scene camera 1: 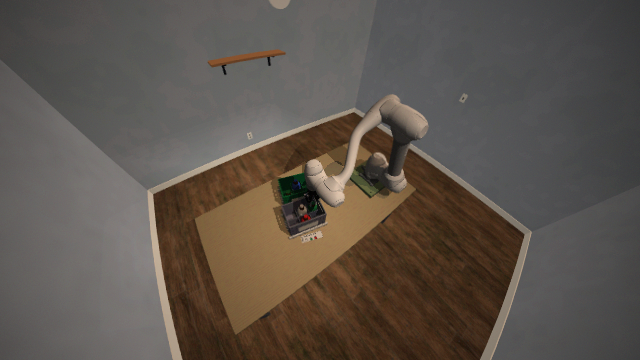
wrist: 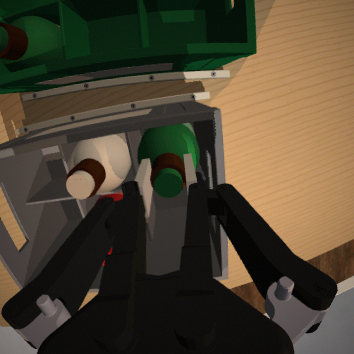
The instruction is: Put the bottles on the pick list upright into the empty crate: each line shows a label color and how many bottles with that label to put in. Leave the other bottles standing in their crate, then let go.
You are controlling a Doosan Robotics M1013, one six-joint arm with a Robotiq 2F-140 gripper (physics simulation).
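Frame: origin at the arm's base, x left, y back, z up, level; millimetres.
Where they show: gripper, fingertip midpoint: [scene camera 1: 312, 204] [wrist: 167, 168]; arm's base at its link origin: [scene camera 1: 371, 176].
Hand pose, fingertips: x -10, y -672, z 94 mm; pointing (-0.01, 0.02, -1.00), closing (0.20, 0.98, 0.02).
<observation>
Each offset is from my fingertips to the top centre of the thing. "*": to the spot under its first point. Level surfaces: height alone.
My gripper [wrist: 167, 168] is shut on the brown neck of a green bottle {dy +2, dx -4, dz +33 mm} [wrist: 167, 142] [scene camera 1: 313, 206], which is upright in a corner compartment of the grey crate [wrist: 222, 200] [scene camera 1: 305, 229]. A white bottle {dy -83, dx -21, dz +29 mm} [wrist: 107, 160] [scene camera 1: 301, 209] stands in the compartment beside it. A red bottle {dy -103, dx +65, dz +29 mm} [scene camera 1: 305, 218] [wrist: 111, 197] is in the grey crate too, mostly hidden by the finger linkage in the wrist view. The green crate {dy -11, dx -205, dz +41 mm} [wrist: 220, 55] [scene camera 1: 282, 192] holds a green bottle {* dy -80, dx -175, dz -13 mm} [wrist: 37, 37] in the wrist view and a blue bottle {dy -2, dx -250, dz +29 mm} [scene camera 1: 295, 185] in the scene view. The pick list {dy -116, dx +164, dz -132 mm} [scene camera 1: 312, 237] lies in front of the grey crate.
Pale metal strips [wrist: 120, 82] [scene camera 1: 307, 231] lie along the crates on the wooden table {dz -134 mm} [scene camera 1: 250, 250]. The arm stands on a green base plate [scene camera 1: 367, 185] at the table's far right end. An orange shelf [scene camera 1: 247, 57] is on the wall.
</observation>
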